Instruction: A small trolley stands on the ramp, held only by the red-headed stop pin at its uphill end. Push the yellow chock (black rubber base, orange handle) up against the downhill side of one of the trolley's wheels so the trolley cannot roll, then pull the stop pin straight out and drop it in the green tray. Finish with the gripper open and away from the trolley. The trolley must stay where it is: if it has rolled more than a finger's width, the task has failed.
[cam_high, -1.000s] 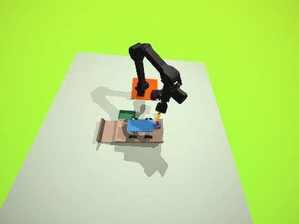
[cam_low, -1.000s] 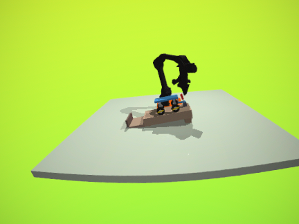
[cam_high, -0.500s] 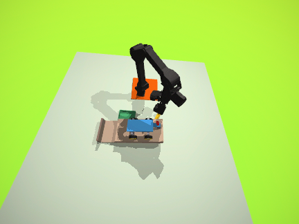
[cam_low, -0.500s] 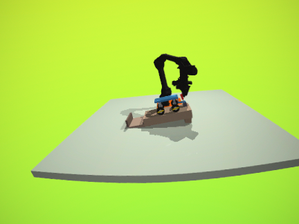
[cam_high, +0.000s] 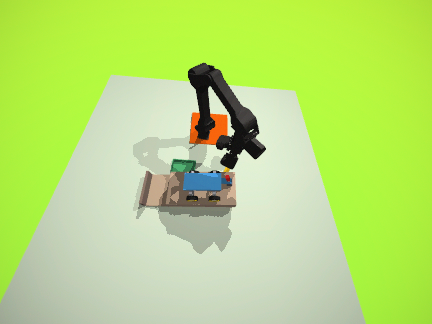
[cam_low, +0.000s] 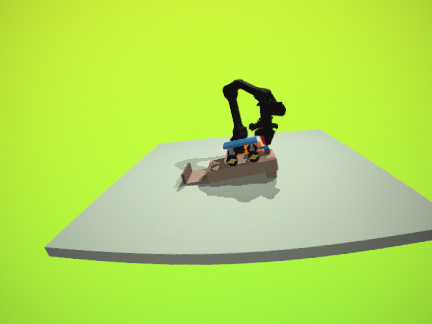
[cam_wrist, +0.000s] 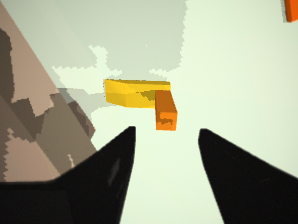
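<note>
Now: gripper tip 6 cm above the yellow chock, 2 cm short of it and 1 cm to the left of it. Round my gripper tip: blue trolley (16 cm ahead, 11 cm to the right, 3 cm above); then green tray (23 cm to the right, 9 cm below, 5 cm ahead); then red-headed stop pin (13 cm ahead, 5 cm above, 1 cm to the right).
</note>
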